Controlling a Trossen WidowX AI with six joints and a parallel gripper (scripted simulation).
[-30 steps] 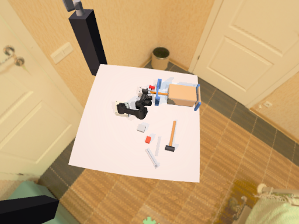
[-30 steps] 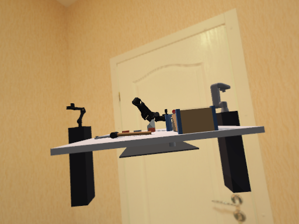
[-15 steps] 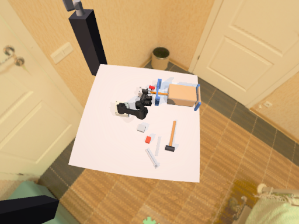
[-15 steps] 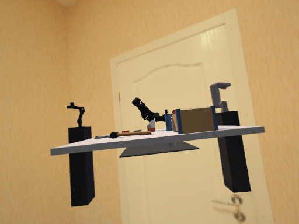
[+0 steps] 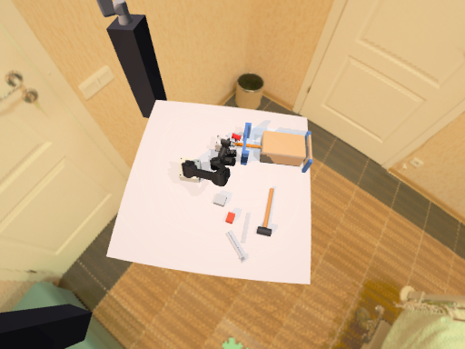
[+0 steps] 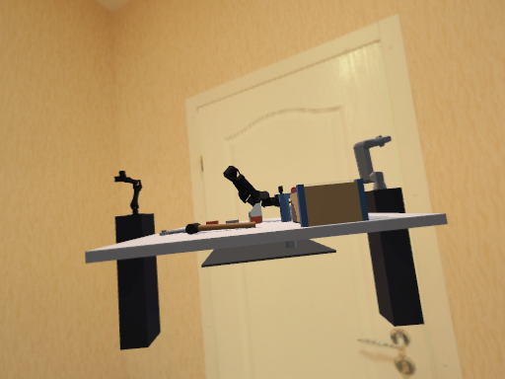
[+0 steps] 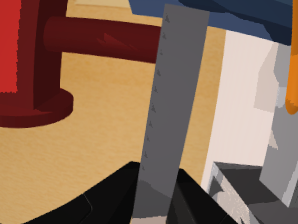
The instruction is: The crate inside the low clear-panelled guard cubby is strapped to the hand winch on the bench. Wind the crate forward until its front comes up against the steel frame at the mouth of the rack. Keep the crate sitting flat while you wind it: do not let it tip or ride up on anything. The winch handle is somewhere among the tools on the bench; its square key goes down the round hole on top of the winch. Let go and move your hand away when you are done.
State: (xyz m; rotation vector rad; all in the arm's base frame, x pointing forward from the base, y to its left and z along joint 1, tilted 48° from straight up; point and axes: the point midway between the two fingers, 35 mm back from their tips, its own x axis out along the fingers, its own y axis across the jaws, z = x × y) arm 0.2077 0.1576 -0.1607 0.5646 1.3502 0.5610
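Now: gripper tip 10 mm short of the winch handle, 10 mm to the left of it and 10 mm below it. Round my gripper tip: red knob 50 mm ahead, 10 mm to the right, 40 mm above; blue frame 110 mm ahead, 20 mm to the left, 20 mm below; white winch 70 mm behind, 10 mm to the right, 90 mm below.
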